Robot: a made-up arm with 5 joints.
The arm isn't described. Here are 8 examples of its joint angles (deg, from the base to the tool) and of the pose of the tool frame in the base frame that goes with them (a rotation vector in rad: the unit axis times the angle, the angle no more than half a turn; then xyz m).
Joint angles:
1: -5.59 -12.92 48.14 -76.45 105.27
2: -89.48 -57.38 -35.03 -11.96 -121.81
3: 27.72 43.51 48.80 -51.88 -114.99
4: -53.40 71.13 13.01 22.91 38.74
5: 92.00 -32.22 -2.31 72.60 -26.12
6: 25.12 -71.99 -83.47 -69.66 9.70
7: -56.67 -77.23 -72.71 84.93 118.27
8: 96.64 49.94 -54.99 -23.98 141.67
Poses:
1: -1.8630 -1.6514 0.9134 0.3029 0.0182 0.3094
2: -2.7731 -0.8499 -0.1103 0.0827 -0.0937 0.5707
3: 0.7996 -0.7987 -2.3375 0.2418 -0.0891 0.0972
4: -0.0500 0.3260 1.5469 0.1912 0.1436 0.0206
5: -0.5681 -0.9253 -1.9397 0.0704 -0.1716 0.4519
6: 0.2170 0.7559 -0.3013 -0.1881 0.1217 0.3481
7: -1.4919 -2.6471 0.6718 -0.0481 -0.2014 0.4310
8: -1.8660 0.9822 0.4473 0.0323 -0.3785 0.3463
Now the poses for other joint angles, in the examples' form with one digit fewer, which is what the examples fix.
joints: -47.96 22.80 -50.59 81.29 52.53
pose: -0.011 -0.719 1.641 0.285 0.222 0.404
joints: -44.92 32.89 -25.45 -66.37 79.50
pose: -0.766 -2.691 0.679 0.324 0.238 0.358
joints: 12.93 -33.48 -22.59 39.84 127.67
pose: -1.946 -0.751 1.297 0.202 -0.032 0.541
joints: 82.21 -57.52 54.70 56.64 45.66
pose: -0.571 -0.297 -0.663 0.096 -0.145 0.317
